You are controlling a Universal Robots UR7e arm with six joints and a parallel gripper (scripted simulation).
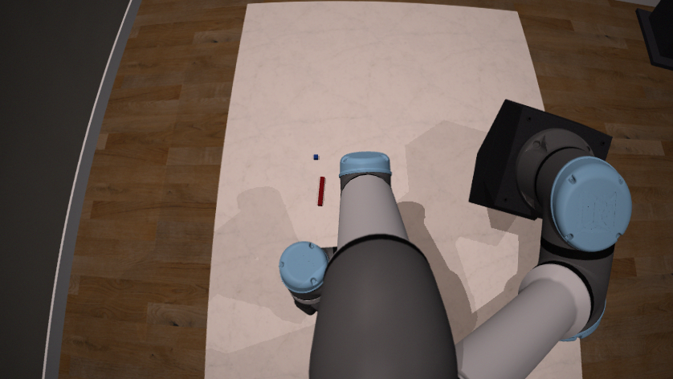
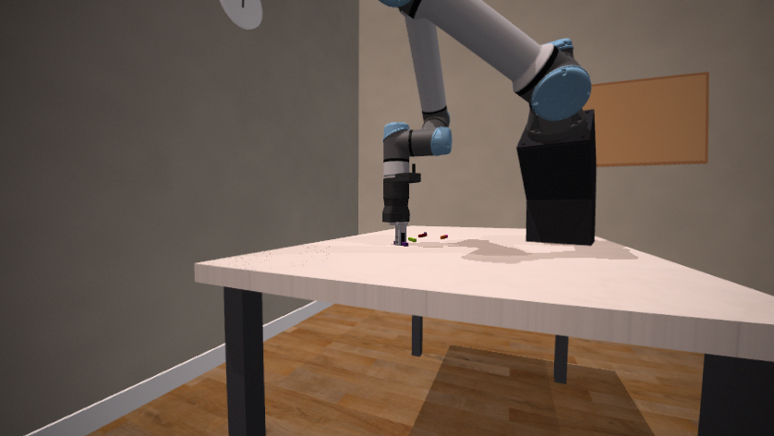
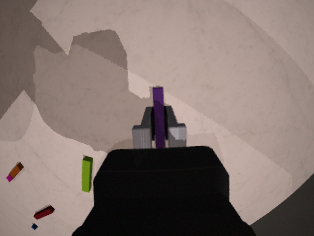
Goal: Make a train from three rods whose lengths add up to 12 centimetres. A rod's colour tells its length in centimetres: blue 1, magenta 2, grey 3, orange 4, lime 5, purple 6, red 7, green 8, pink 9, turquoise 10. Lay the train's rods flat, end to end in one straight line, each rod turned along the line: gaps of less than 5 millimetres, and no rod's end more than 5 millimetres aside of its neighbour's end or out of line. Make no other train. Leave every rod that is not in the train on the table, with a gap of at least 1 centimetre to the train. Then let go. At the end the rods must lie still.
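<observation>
Now: hand 40 mm past the orange rod, 240 mm to the left of it and 10 mm above it. Also, from my hand: red rod 50 mm ahead, 270 mm to the right, 10 mm below; purple rod 10 mm below; lime rod 20 mm ahead, 110 mm to the right, 10 mm below.
</observation>
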